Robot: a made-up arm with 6 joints. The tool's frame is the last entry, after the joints.
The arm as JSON. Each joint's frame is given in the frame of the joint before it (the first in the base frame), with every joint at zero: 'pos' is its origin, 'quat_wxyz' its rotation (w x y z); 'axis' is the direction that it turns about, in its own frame. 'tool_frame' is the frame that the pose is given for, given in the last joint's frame.
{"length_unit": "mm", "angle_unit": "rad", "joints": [
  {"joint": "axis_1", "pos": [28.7, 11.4, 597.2], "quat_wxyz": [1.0, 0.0, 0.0, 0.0], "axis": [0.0, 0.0, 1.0]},
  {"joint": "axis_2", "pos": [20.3, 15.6, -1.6], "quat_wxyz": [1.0, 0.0, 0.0, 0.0], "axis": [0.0, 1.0, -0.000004]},
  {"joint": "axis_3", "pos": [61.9, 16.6, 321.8], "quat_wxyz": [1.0, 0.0, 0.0, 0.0], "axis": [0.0, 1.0, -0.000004]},
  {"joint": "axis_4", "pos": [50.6, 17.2, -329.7], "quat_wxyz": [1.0, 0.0, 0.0, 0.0], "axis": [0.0, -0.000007, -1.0]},
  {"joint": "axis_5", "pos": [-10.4, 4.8, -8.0], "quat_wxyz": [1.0, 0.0, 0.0, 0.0], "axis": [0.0, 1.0, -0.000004]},
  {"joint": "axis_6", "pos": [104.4, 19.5, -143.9], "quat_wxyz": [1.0, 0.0, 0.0, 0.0], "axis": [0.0, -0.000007, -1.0]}
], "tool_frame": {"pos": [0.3, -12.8, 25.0], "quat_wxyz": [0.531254, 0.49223, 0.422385, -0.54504]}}
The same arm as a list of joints. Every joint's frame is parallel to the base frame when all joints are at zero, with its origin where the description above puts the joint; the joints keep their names.
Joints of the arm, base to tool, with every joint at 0 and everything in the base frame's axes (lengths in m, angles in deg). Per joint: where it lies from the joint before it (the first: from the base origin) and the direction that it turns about. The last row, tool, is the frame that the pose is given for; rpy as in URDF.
axis_1: origin 0.0287 0.0114 0.5972 axis 0 0 1
axis_2: origin 0.0203 0.0156 -0.0016 axis 0 1 0
axis_3: origin 0.0619 0.0166 0.3218 axis 0 1 0
axis_4: origin 0.0506 0.0172 -0.3297 axis 0 0 -1
axis_5: origin -0.0104 0.0048 -0.008 axis 0 1 0
axis_6: origin 0.1044 0.0195 -0.1439 axis 0 0 -1
tool: origin 0.0003 -0.0128 0.025 rpy 21.53 80.18 -73.28

